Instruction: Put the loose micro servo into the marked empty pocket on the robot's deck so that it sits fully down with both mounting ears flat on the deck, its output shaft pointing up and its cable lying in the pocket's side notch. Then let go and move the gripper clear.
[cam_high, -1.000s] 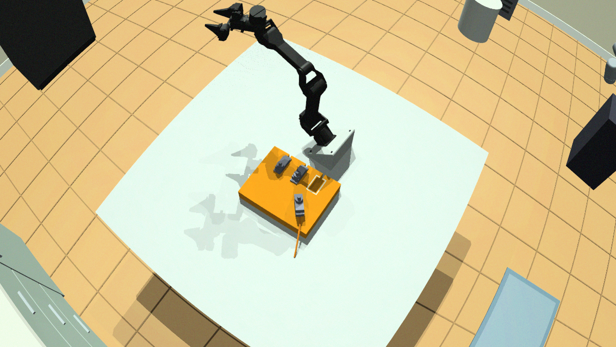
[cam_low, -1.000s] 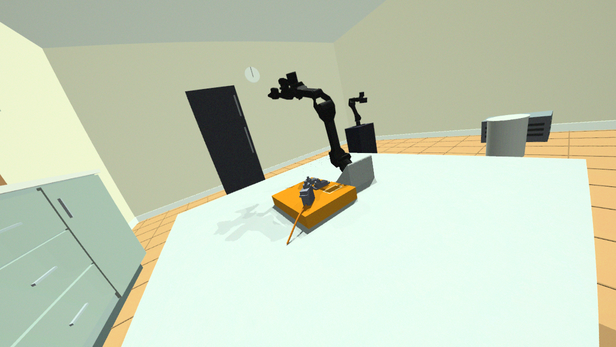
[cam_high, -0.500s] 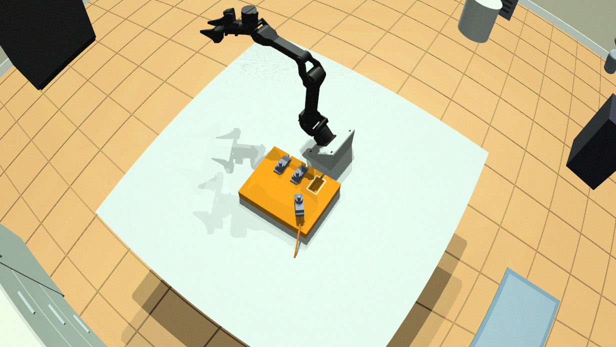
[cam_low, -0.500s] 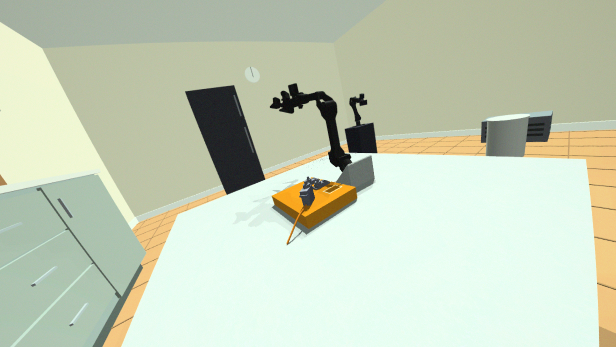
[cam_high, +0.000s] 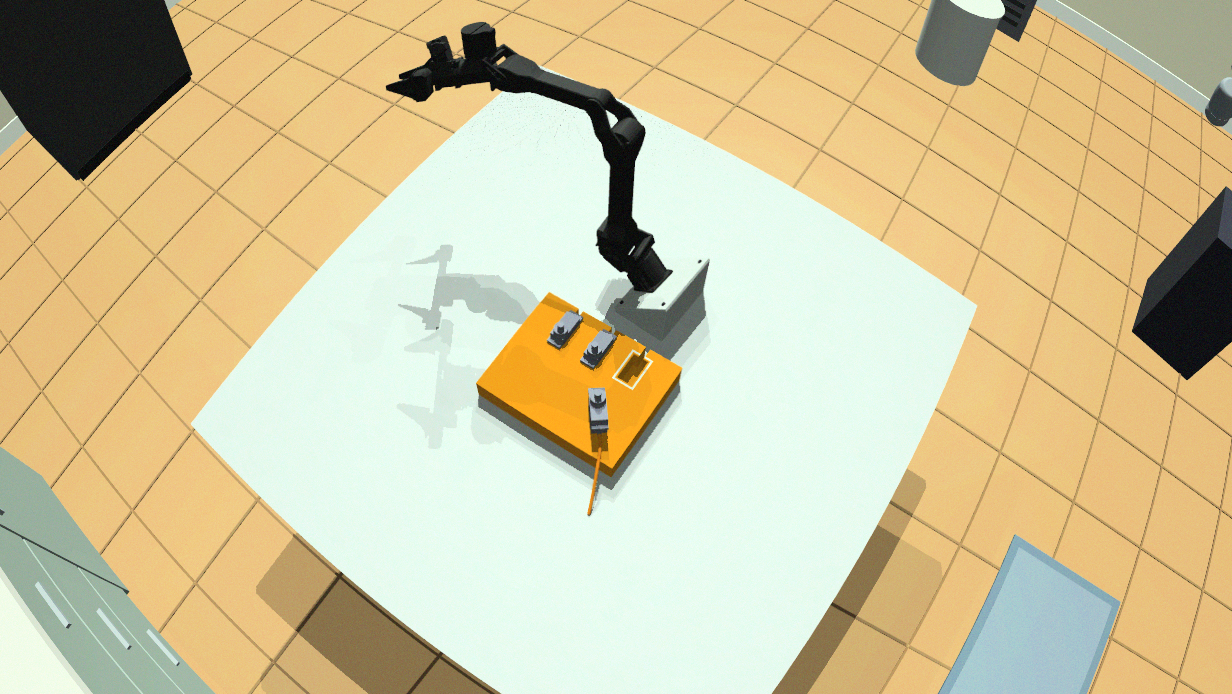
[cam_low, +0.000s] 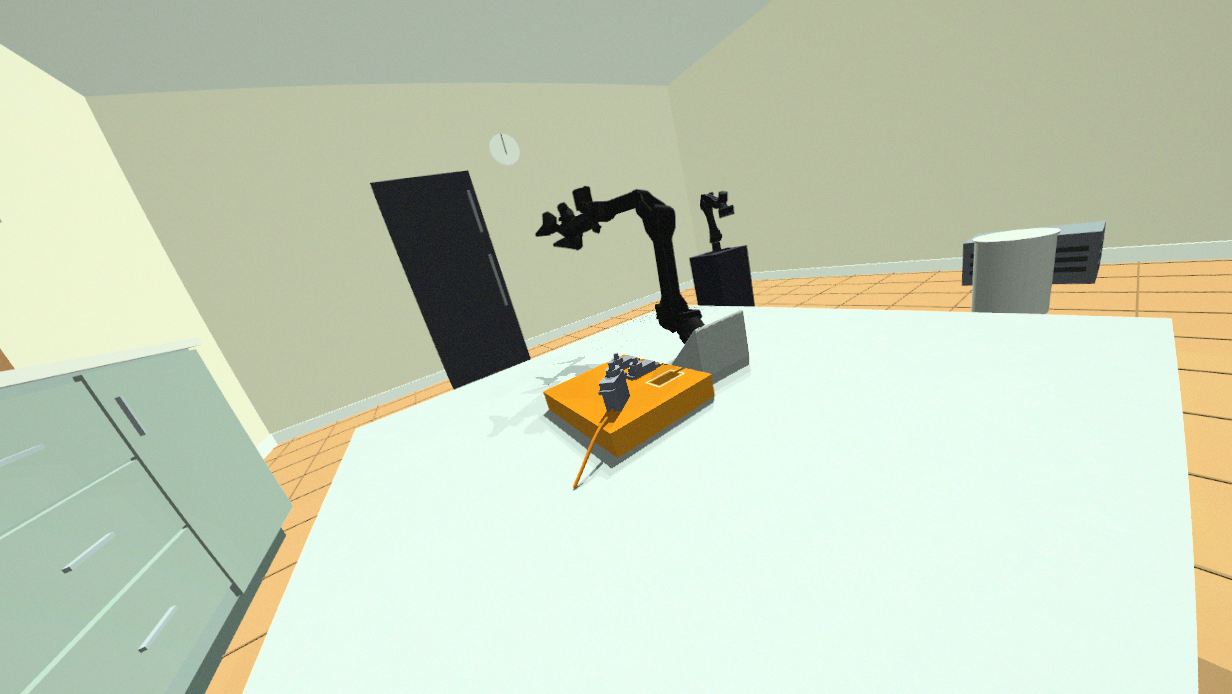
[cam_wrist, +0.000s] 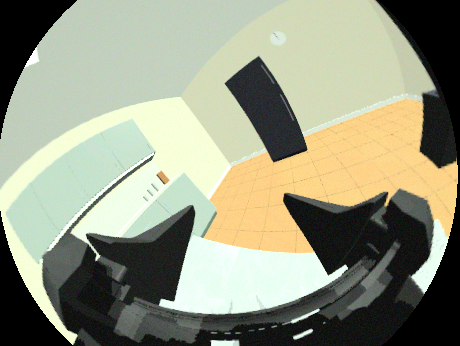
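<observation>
My gripper tip is now 14 cm short of the orange deck, 59 cm to the right of it and 38 cm above it.
</observation>
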